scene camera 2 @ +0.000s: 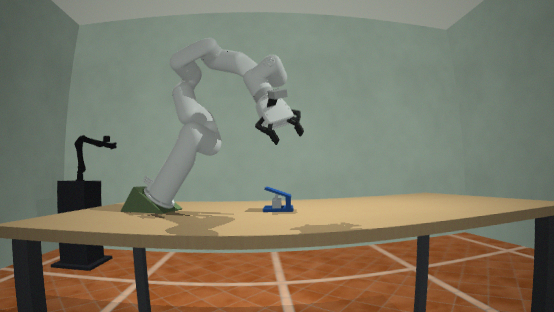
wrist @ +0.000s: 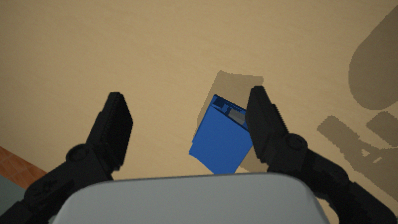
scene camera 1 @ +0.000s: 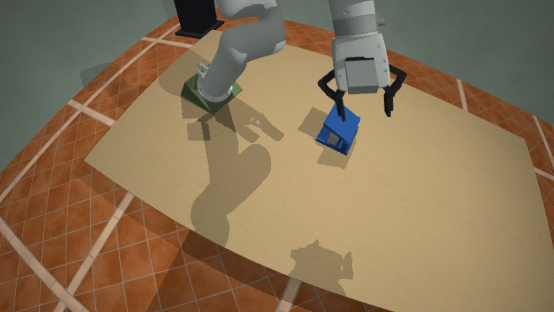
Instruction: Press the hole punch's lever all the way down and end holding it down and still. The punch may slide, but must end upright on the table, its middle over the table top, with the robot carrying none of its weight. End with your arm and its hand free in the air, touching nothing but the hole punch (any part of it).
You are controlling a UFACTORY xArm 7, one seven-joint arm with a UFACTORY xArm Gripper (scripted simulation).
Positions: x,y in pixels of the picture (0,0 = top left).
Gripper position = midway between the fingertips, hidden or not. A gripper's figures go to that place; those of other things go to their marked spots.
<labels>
My gripper (wrist: 188,104): 0.14 m from the lens. A hole punch (wrist: 237,113) is 0.36 m from the lens.
</labels>
